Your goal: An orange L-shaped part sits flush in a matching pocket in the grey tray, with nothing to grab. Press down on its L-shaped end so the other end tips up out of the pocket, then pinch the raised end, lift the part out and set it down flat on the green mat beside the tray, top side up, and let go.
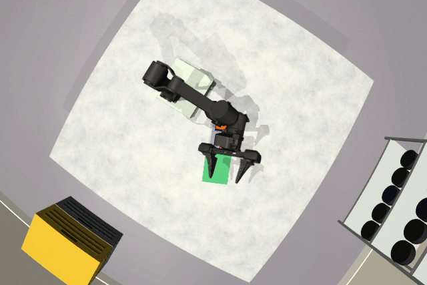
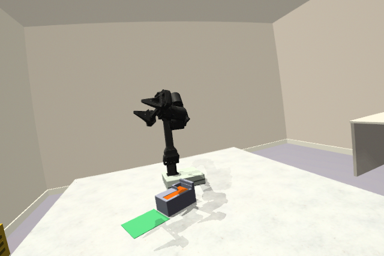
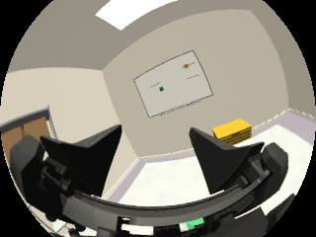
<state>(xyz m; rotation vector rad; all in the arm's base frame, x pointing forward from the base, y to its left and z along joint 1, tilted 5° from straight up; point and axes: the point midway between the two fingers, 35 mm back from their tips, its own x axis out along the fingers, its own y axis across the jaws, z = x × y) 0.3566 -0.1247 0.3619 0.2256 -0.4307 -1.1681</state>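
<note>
Right now my gripper tip is 6 cm past the orange L-shaped part, 11 cm to the right of it and 40 cm above it. From my gripper tip the other things lie so: green mat 1 cm ahead, 4 cm to the right, 46 cm below.
</note>
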